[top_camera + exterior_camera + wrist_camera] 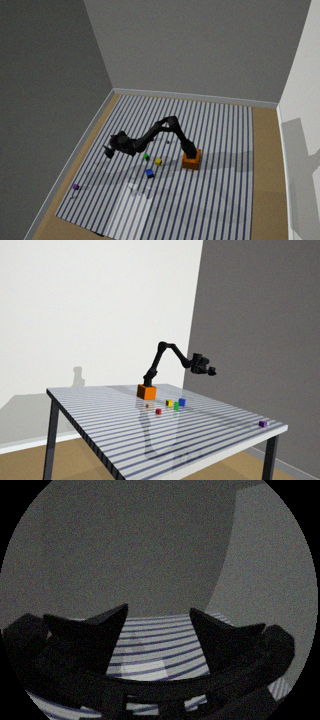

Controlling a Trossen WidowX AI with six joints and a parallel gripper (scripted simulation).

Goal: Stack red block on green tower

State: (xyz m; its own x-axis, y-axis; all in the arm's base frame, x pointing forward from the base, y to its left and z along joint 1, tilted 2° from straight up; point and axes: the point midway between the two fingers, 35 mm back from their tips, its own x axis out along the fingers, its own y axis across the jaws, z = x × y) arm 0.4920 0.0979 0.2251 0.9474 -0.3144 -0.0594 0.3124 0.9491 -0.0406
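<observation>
The red block is 290 mm below my gripper tip, 260 mm to the right of it and 200 mm behind it. The rest, counted from my gripper tip: blue block 280 mm below, 250 mm behind, 50 mm to the left; then purple block 290 mm below, 280 mm ahead, 250 mm to the left; then yellow block 290 mm below, 290 mm behind, 50 mm to the right.
</observation>
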